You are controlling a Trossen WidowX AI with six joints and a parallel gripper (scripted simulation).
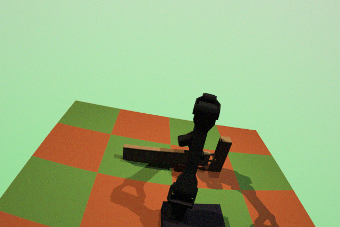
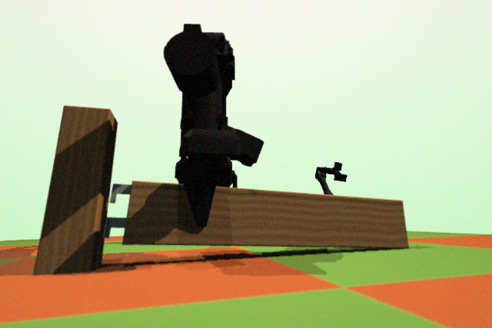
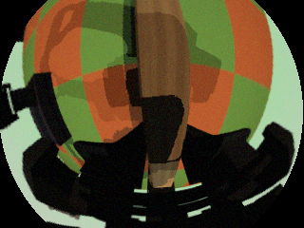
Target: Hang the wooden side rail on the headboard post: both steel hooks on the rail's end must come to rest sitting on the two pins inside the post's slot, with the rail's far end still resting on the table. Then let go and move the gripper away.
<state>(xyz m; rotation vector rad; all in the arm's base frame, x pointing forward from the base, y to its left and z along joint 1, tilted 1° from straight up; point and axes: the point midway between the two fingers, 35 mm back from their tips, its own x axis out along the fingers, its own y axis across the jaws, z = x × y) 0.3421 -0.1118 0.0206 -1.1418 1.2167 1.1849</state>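
My gripper tip is now 1 cm past the headboard post, 14 cm to the left of it and 4 cm below it.
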